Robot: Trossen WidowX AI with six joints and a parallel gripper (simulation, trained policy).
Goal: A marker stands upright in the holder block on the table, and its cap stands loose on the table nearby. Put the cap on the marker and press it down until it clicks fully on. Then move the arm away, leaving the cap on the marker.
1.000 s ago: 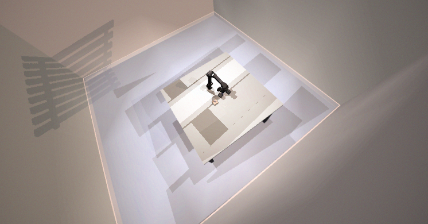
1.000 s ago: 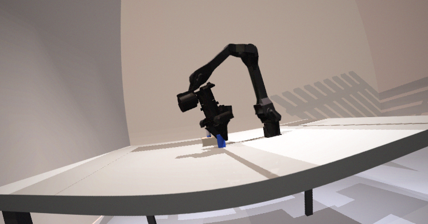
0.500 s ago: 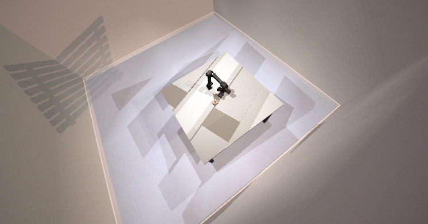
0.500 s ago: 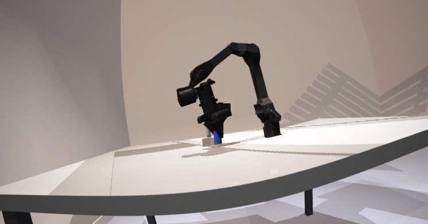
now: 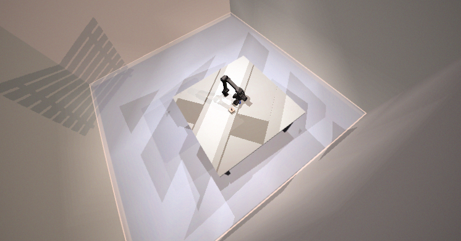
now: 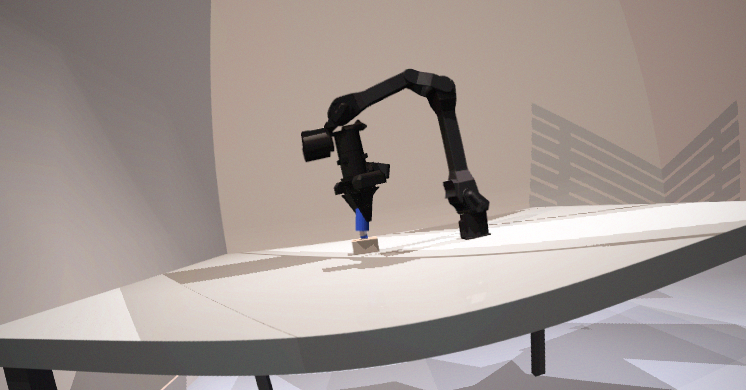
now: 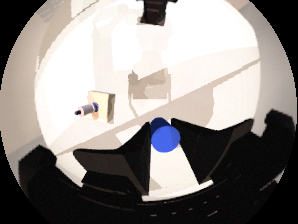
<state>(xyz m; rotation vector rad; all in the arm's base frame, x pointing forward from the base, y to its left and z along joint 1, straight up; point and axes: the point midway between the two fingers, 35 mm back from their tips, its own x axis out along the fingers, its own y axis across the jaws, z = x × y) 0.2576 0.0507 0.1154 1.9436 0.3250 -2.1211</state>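
My gripper tip is now 10 mm short of the tan holder block, 130 mm to the left of it and 60 mm above it. Also, from my gripper tip: blue cap 10 mm ahead, 10 mm above.
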